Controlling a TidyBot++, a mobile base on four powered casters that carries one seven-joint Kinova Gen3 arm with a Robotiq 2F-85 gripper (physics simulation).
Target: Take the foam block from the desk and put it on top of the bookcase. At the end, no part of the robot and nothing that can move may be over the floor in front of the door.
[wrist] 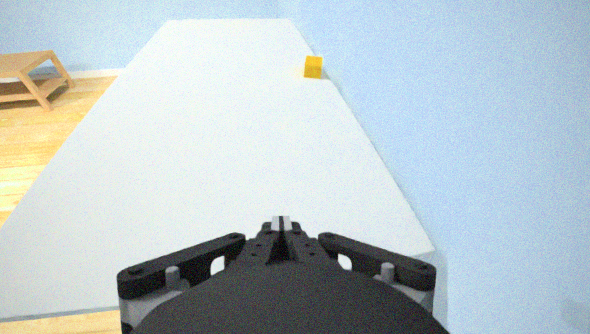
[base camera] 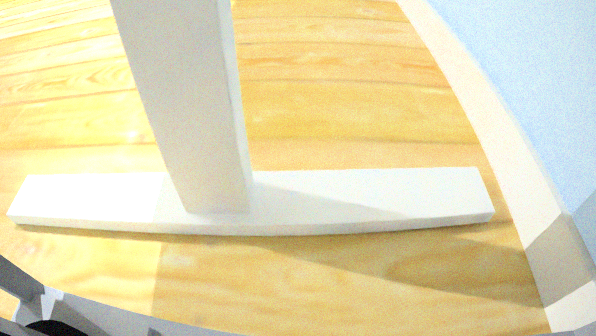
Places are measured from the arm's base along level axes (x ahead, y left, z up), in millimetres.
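Pixels of known places: gripper, fingertip midpoint: (wrist: 280,227).
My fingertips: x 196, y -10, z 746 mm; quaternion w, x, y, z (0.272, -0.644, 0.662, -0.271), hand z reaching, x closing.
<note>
Behind a point stands the place of what it marks.
The foam block (wrist: 313,67) @[x 874, y -139, z 592 mm], a small yellow block, sits on the white desk (wrist: 215,130) @[x 565, y 148, z 553 mm] in the wrist view, near the desk's far right edge beside the blue wall. My gripper (wrist: 280,227) @[x 196, y -10, z 746 mm] is shut with its fingertips together and nothing between them. It is over the near end of the desk, well apart from the block. In the base camera view a white upright leg (base camera: 195,110) @[x 306, y 102, z -220 mm] stands on a flat white foot (base camera: 330,200). The bookcase and the door do not show in these views.
A blue wall (base camera: 530,75) @[x 465, y -285, z -240 mm] (wrist: 475,125) @[x 346, y -296, z 738 mm] with a pale baseboard (base camera: 480,115) @[x 519, y -267, z -362 mm] runs along the right. A low wooden table (wrist: 25,65) @[x 2296, y 2491, z 53 mm] with a lower shelf stands at the far left in the wrist view. Part of the grey base (base camera: 105,310) @[x 146, y 156, z -287 mm] shows at the bottom of the base camera view.
</note>
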